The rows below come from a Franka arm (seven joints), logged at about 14 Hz.
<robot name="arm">
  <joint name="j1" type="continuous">
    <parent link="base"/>
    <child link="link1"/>
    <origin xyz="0 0 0.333" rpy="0 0 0"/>
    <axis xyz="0 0 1"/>
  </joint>
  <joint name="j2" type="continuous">
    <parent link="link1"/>
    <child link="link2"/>
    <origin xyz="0 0 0" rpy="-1.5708 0 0"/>
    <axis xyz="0 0 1"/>
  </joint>
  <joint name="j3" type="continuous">
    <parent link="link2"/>
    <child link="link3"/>
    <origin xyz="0 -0.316 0" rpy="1.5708 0 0"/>
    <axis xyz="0 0 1"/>
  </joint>
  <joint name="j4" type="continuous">
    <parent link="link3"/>
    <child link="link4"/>
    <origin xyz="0.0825 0 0" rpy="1.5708 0 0"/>
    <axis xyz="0 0 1"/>
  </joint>
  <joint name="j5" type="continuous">
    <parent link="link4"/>
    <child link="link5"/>
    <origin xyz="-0.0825 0.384 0" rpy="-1.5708 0 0"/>
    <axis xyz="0 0 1"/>
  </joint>
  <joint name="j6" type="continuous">
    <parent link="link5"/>
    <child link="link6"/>
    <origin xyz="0 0 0" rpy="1.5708 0 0"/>
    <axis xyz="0 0 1"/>
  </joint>
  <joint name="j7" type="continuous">
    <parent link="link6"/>
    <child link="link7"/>
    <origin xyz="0.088 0 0" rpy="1.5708 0 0"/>
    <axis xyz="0 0 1"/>
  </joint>
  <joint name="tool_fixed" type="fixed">
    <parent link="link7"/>
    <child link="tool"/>
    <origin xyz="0 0 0.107" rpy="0 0 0"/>
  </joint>
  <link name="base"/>
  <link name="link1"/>
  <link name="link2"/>
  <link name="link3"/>
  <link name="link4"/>
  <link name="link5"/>
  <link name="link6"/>
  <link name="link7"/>
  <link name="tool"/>
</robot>
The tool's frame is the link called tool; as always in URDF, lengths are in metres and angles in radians. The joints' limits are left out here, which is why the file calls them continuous.
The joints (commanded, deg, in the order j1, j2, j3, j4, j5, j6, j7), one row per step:
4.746, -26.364, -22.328, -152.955, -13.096, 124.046, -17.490
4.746, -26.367, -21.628, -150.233, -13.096, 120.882, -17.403
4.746, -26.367, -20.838, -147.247, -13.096, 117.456, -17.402
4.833, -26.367, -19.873, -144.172, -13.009, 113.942, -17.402
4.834, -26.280, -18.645, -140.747, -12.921, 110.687, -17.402
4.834, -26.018, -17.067, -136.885, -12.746, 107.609, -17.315
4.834, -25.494, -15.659, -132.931, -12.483, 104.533, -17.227
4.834, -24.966, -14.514, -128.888, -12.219, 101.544, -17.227
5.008, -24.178, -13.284, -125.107, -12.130, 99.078, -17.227
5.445, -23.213, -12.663, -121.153, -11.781, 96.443, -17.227
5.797, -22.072, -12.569, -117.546, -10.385, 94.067, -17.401
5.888, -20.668, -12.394, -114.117, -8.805, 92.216, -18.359
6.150, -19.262, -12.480, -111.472, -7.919, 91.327, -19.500
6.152, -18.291, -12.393, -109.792, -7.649, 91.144, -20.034
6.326, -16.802, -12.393, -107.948, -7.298, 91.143, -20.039
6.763, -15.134, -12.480, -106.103, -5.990, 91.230, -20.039
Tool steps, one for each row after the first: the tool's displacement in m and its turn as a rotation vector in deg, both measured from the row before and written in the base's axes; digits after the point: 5 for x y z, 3 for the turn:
0.00688, -0.00186, 0.01681, -0.614, 0.517, 0.035
0.00681, -0.00134, 0.01898, -0.657, 0.515, 0.128
0.00653, 0.00092, 0.02018, -0.642, 0.486, 0.288
0.00761, 0.00221, 0.02343, -0.834, -0.049, 0.383
0.00897, 0.00514, 0.02676, -0.984, -0.524, 0.524
0.00815, 0.00529, 0.02579, -0.793, -0.383, 0.348
0.00671, 0.00436, 0.02644, -0.620, -0.554, 0.228
0.00715, 0.00743, 0.02331, -0.785, -0.554, 0.632
0.00631, 0.00555, 0.02250, -0.242, -0.398, 0.286
0.00554, 0.00328, 0.01791, 1.051, -0.201, -0.121
0.00674, 0.00314, 0.01513, 1.212, -0.241, 0.640
0.00748, 0.00180, 0.00977, 0.618, -0.345, 1.010
0.00567, 0.00074, 0.00621, 0.002, -0.515, 0.478
0.00881, 0.00174, 0.00366, 0.008, -0.383, 0.049
0.01028, 0.00508, 0.00202, 0.953, -0.382, 0.217

